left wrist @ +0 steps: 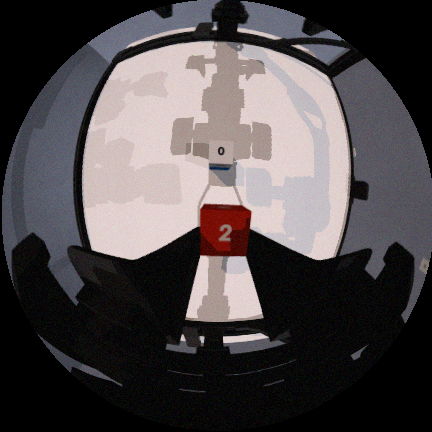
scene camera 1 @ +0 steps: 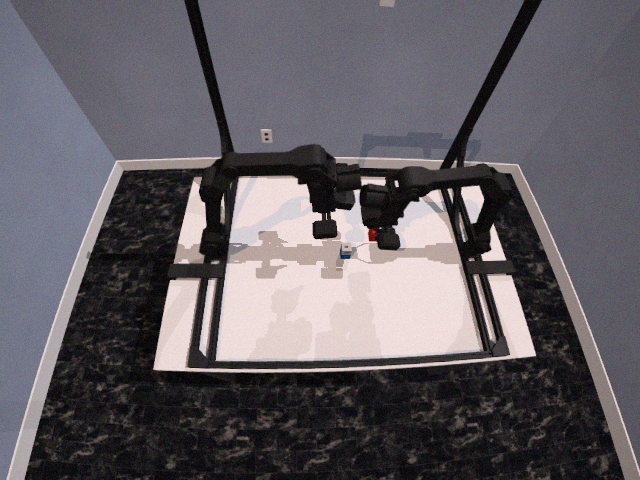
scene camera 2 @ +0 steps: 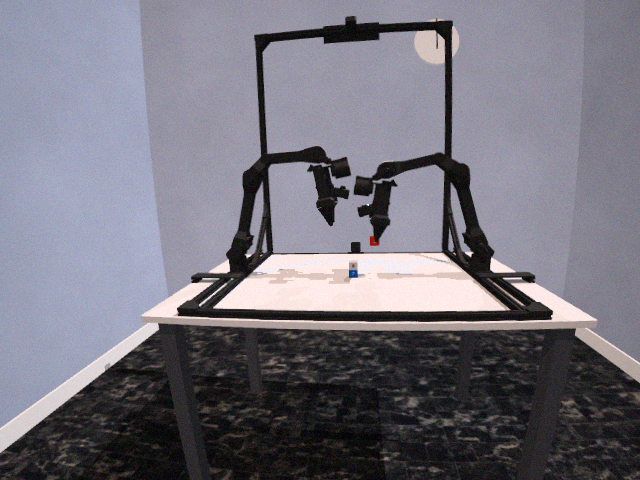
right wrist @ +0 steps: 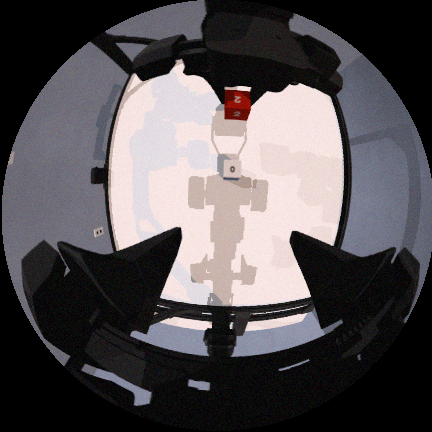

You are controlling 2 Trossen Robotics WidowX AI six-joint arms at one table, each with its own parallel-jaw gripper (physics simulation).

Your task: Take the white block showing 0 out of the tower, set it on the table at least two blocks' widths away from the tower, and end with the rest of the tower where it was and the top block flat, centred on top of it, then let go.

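Frame: origin at the left arm's base, x ahead, y left, z up, level; millimetres.
Seen in the pictures: left gripper, fingertip midpoint: (left wrist: 222,232) (scene camera 1: 375,234) (scene camera 2: 375,240) (right wrist: 236,102); right gripper, fingertip midpoint: (scene camera 2: 332,224) (right wrist: 237,234); left arm's base at its link origin: (left wrist: 213,331) (scene camera 1: 470,250) (scene camera 2: 480,270); right arm's base at its link origin: (left wrist: 226,33) (scene camera 1: 215,251) (scene camera 2: 238,271) (right wrist: 220,316).
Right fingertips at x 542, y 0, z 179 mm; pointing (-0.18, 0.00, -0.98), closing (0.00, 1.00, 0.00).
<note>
Pixels of each thing's top centre, then the offset from my right fingertips to it. "spot": a spot on its surface instead. Level surfaces: height alone.
- blue block at its top centre: (right wrist: 231,170) (scene camera 2: 353,268) dx -74, dy +3, dz -169 mm
- white table at its surface level: dz -198 mm
- black frame at a spot on its surface: (scene camera 2: 361,314) spot: dx -97, dy +379, dz -179 mm
A white block showing 0 (scene camera 1: 346,246) (scene camera 2: 353,265) (left wrist: 221,151) (right wrist: 232,169) sits on a blue block (scene camera 1: 345,254) (scene camera 2: 353,273) (right wrist: 231,178), which stands on the table. My left gripper (scene camera 2: 376,239) (left wrist: 222,232) is shut on a red block showing 2 (scene camera 1: 372,235) (scene camera 2: 374,241) (left wrist: 225,220) (right wrist: 237,104). It holds the red block in the air, to the right of the two-block tower in both scene views. My right gripper (scene camera 2: 331,223) (right wrist: 237,234) is open and empty, high above the table and left of the tower in the scene views.
The white table (scene camera 1: 413,320) (scene camera 2: 413,299) is bordered by a black frame (scene camera 1: 341,361) (scene camera 2: 361,314). The two wrists are close together above the table's middle. Arm shadows cross the table around the tower. A small black box (scene camera 2: 355,246) shows behind the table's back edge.
</note>
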